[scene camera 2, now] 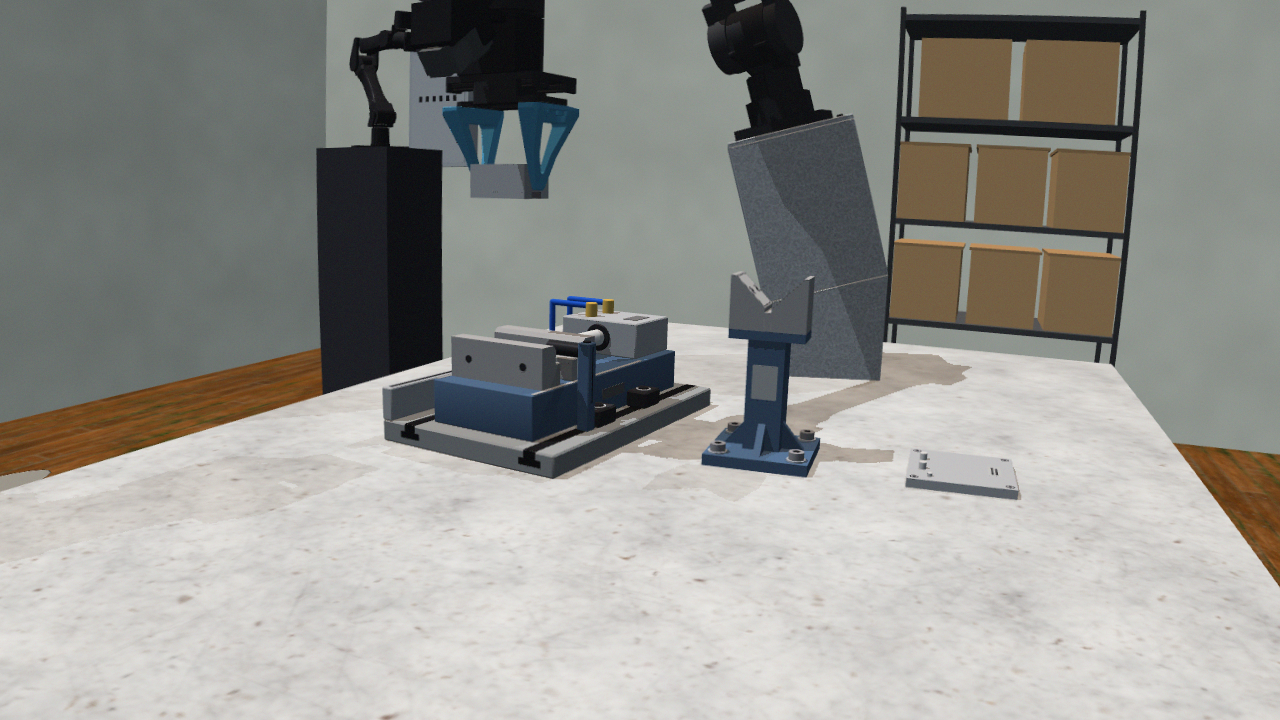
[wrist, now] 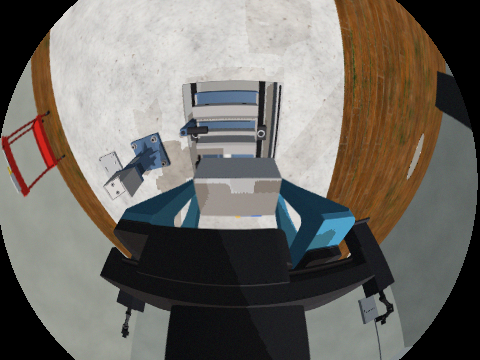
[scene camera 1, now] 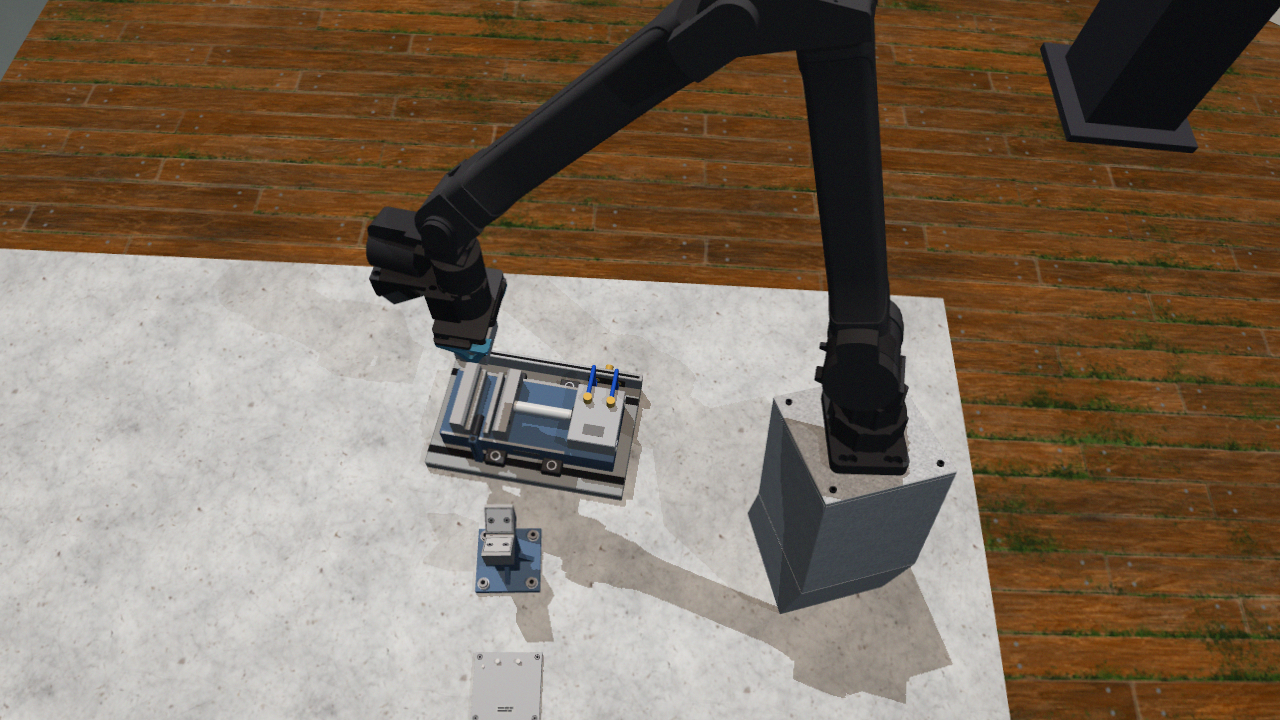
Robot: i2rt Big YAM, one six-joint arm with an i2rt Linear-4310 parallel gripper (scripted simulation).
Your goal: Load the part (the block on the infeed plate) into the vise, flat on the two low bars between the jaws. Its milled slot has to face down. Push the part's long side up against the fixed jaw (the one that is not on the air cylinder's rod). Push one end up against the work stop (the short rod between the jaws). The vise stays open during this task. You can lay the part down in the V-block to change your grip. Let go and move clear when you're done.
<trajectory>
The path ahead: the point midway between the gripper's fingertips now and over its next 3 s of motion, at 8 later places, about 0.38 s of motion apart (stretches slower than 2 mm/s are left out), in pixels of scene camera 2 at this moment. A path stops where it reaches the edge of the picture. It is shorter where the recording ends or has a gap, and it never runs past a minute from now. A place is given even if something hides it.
My gripper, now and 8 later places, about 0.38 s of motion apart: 509, 189; 508, 192; 508, 209; 505, 225; 506, 247; 507, 269; 505, 280; 507, 287; 506, 288
</trajectory>
